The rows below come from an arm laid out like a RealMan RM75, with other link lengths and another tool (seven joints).
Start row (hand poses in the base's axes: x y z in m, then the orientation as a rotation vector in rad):
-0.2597 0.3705 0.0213 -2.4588 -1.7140 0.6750
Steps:
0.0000 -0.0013 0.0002 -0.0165 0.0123 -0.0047
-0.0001 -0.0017 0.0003 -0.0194 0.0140 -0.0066
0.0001 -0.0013 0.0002 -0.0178 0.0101 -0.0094
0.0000 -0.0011 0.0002 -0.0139 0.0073 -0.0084
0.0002 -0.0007 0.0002 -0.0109 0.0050 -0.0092
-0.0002 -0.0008 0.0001 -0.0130 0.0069 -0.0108
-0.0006 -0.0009 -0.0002 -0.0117 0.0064 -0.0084
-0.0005 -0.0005 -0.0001 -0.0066 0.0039 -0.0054
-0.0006 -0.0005 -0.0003 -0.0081 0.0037 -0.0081
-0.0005 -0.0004 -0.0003 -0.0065 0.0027 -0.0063
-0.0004 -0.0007 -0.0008 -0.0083 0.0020 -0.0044
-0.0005 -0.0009 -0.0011 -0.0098 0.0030 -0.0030
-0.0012 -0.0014 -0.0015 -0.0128 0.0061 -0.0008
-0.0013 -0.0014 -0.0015 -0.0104 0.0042 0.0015
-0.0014 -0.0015 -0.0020 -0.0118 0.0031 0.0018
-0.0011 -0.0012 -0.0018 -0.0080 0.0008 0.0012
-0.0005 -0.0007 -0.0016 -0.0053 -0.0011 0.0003
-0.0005 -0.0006 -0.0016 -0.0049 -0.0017 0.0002
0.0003 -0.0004 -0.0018 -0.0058 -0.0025 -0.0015
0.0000 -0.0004 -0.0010 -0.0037 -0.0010 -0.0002
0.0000 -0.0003 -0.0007 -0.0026 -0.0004 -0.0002
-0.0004 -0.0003 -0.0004 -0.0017 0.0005 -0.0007
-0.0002 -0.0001 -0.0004 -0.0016 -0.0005 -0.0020
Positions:
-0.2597 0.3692 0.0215 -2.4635 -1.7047 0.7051
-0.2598 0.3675 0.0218 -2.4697 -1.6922 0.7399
-0.2597 0.3662 0.0220 -2.4795 -1.6768 0.7685
-0.2597 0.3651 0.0222 -2.4881 -1.6633 0.7901
-0.2595 0.3644 0.0224 -2.4970 -1.6492 0.8060
-0.2597 0.3636 0.0225 -2.5066 -1.6322 0.8260
-0.2603 0.3627 0.0223 -2.5141 -1.6185 0.8443
-0.2608 0.3622 0.0222 -2.5184 -1.6097 0.8549
-0.2614 0.3617 0.0219 -2.5254 -1.5971 0.8665
-0.2619 0.3613 0.0216 -2.5311 -1.5873 0.8755
-0.2623 0.3606 0.0208 -2.5375 -1.5803 0.8858
-0.2628 0.3597 0.0197 -2.5432 -1.5749 0.8989
-0.2640 0.3583 0.0182 -2.5469 -1.5715 0.9188
-0.2653 0.3569 0.0167 -2.5493 -1.5720 0.9343
-0.2667 0.3554 0.0147 2.5463 1.5687 -0.9475
-0.2678 0.3542 0.0129 2.5397 1.5632 -0.9528
-0.2683 0.3535 0.0113 2.5360 1.5586 -0.9540
-0.2688 0.3529 0.0097 2.5327 1.5541 -0.9542
-0.2685 0.3525 0.0079 2.5306 1.5467 -0.9539
-0.2685 0.3521 0.0069 2.5284 1.5430 -0.9545
-0.2685 0.3518 0.0062 2.5269 1.5404 -0.9553
-0.2689 0.3515 0.0058 2.5264 1.5383 -0.9570
-0.2691 0.3514 0.0054 2.5274 1.5345 -0.9574

